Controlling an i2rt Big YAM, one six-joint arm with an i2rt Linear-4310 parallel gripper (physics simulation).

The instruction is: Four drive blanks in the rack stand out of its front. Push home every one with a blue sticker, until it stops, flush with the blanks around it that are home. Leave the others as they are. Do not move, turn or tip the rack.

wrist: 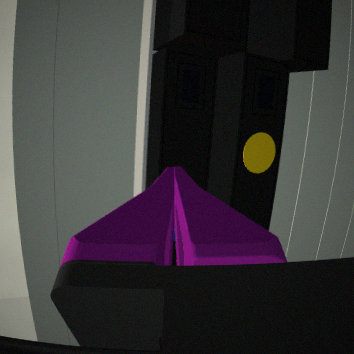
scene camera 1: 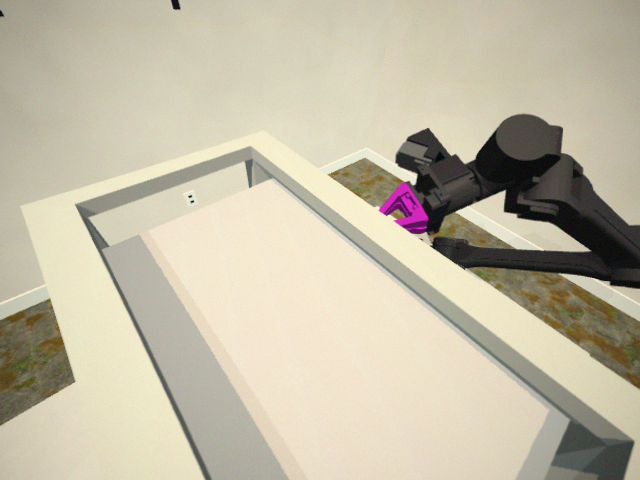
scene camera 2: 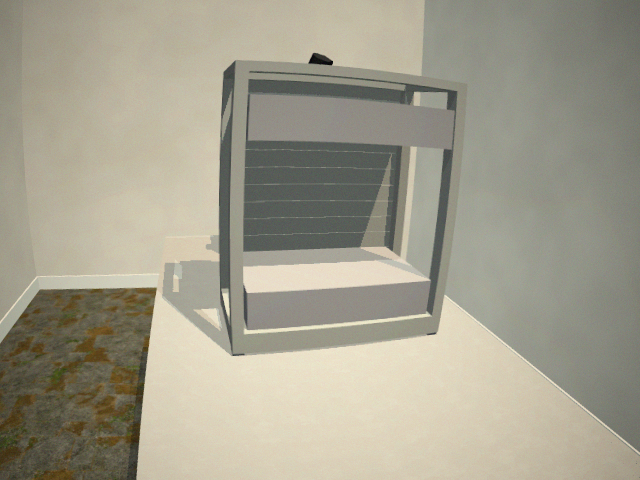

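The rack [scene camera 1: 82,289] [scene camera 2: 236,206] stands upright, its front away from scene camera 2. In the wrist view, a dark blank [wrist: 186,130] is behind the fingertips; a blue sliver [wrist: 174,237] shows through the slit between the fingers. To its right, a blank with a yellow sticker [wrist: 259,152] shows its side wall and stands farther out. Above are two more dark blanks, the upper right one [wrist: 312,35] standing out well; their stickers are not in view. My magenta gripper [wrist: 173,177] [scene camera 1: 383,211] is shut and empty, at the rack's front; whether it touches the blank cannot be told.
A black arm part [scene camera 2: 320,59] shows above the rack's top in scene camera 2. The rack stands on a pale table [scene camera 2: 361,403]. The rack's top rail hides the fingertips' surroundings in scene camera 1. A wall [scene camera 2: 532,180] is at the right.
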